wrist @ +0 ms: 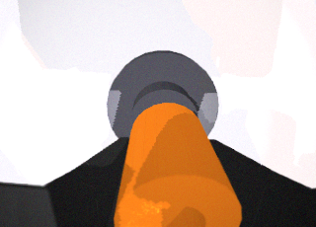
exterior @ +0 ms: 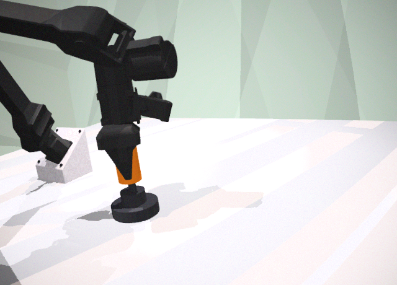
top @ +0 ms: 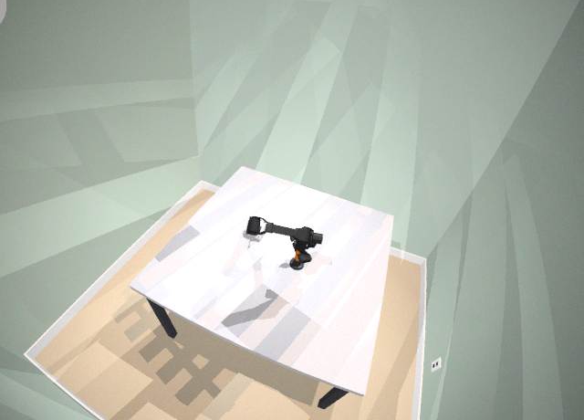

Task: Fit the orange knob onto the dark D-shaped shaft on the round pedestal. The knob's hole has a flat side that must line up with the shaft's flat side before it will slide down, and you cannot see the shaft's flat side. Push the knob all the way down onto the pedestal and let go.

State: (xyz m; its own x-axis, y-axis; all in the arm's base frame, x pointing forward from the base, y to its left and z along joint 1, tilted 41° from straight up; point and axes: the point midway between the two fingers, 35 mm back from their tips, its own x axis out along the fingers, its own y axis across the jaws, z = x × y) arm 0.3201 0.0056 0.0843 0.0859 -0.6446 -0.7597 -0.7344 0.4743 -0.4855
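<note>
Now: the orange knob 20 mm above my gripper tip. The rest, counted from my gripper tip: dark round pedestal: 40 mm below.
</note>
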